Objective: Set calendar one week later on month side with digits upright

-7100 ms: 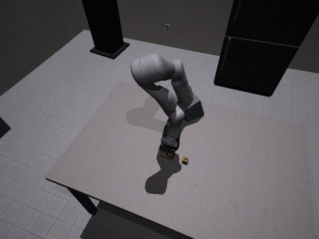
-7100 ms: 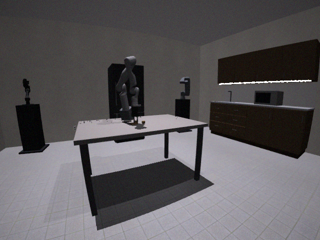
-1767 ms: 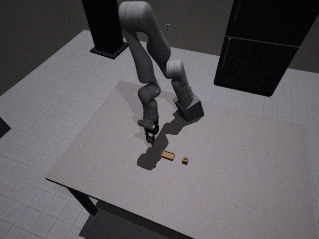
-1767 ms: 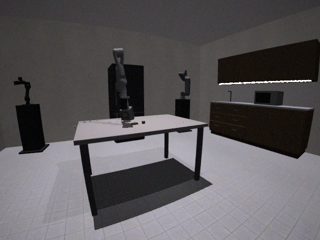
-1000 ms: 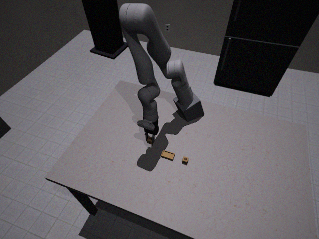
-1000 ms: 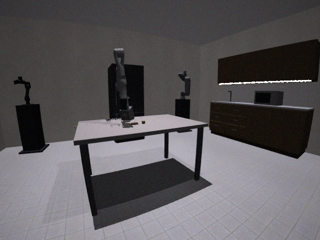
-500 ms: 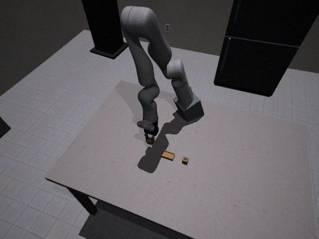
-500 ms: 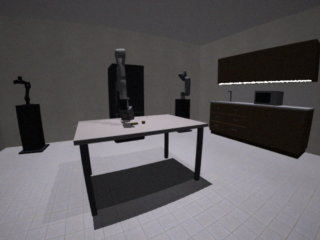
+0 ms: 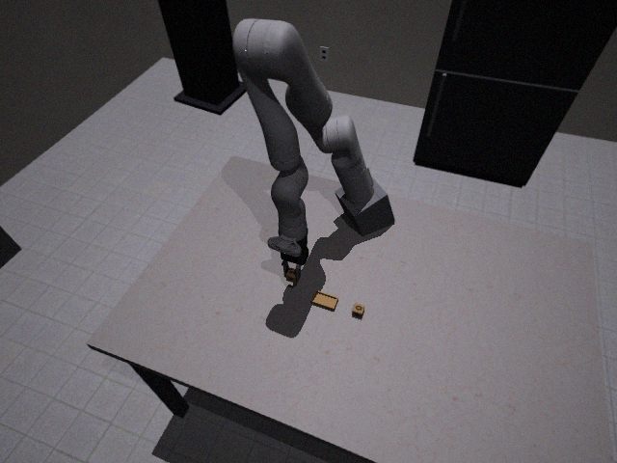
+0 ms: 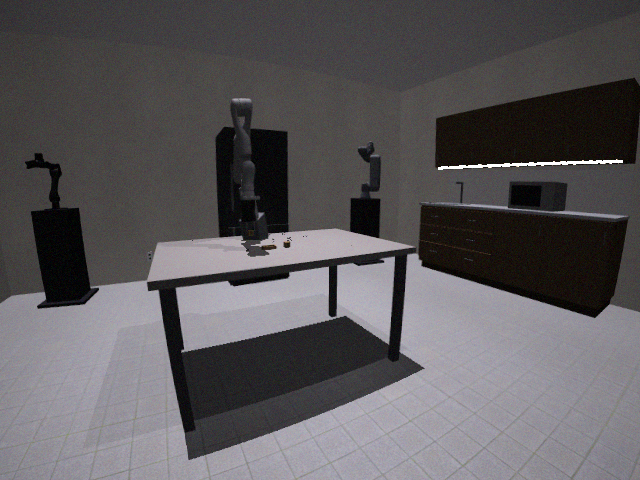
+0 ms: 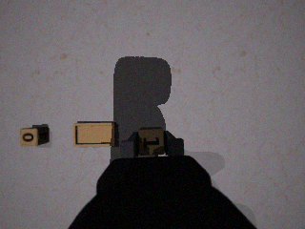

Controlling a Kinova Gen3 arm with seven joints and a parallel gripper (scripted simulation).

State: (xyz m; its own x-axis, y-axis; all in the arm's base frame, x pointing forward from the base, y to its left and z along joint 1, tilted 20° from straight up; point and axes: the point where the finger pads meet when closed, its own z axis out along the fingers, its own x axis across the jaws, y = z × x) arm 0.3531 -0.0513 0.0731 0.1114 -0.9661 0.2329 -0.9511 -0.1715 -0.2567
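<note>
Now: the wooden tray 1 cm behind my hand, 10 cm to the left of it and 10 cm below it. Also, from my hand: wooden cube 1 cm below.
</note>
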